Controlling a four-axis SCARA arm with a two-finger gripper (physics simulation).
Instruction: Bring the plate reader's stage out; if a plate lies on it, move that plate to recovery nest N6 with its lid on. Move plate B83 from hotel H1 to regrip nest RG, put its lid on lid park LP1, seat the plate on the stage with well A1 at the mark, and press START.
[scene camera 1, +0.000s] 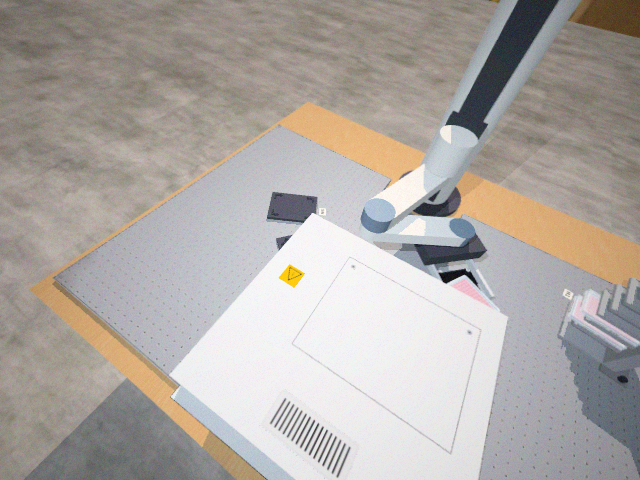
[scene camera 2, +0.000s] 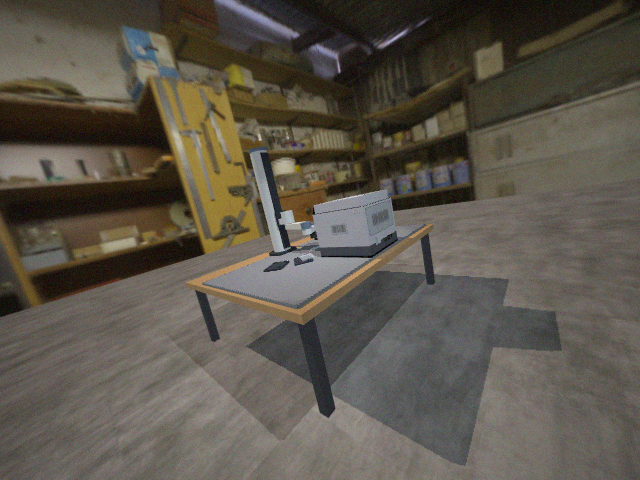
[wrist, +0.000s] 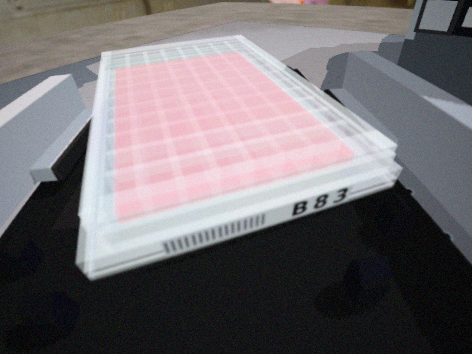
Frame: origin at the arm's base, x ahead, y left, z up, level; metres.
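Where they show: gripper, between the fingertips: (wrist: 212, 84); arm's base, origin of its link: (scene camera 2: 283, 251).
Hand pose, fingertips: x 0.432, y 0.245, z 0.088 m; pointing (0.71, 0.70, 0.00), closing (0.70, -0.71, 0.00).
Observation:
Things, the pixels of their top centre, and the offset from my fingertips. "*": a spot on its surface instead.
- Plate B83, centre of its top: (wrist: 197, 68) (scene camera 1: 472, 296) 0.009 m back, 0.002 m right, 0.009 m up
- white plate reader, centre of its top: (scene camera 1: 359, 339) (scene camera 2: 350, 197) 0.369 m ahead, 0.213 m right, 0.272 m up
- dark nest, centre of its top: (scene camera 1: 293, 205) (scene camera 2: 276, 264) 0.031 m back, 0.615 m right, 0.057 m down
- plate hotel, a spot on its surface: (scene camera 1: 610, 356) * 0.103 m back, 0.370 m left, 0.048 m down
- dark fixture, centre of its top: (scene camera 1: 305, 245) (scene camera 2: 302, 257) 0.086 m ahead, 0.479 m right, 0.055 m down
Plate B83 (wrist: 215, 145) has pink wells, a clear lid on top and its B83 label toward the wrist camera. My gripper (wrist: 212, 84) (scene camera 1: 461, 279) has a finger along each long side of this plate, and both fingers appear to touch it. In scene camera 1 a pink plate (scene camera 1: 471, 292) shows partly at the gripper, behind the white plate reader (scene camera 1: 330, 330) (scene camera 2: 341, 227). The reader's top hides the stage and the rest of that plate. What lies under the plate is dark and unclear. A dark nest (scene camera 1: 292, 205) stands left of the arm.
A plate hotel (scene camera 1: 610, 356) with pink plates in it stands at the right in scene camera 1. Another dark fixture (scene camera 1: 282, 241) shows partly behind the reader. The arm column (scene camera 1: 504, 77) (scene camera 2: 269, 201) rises behind the reader.

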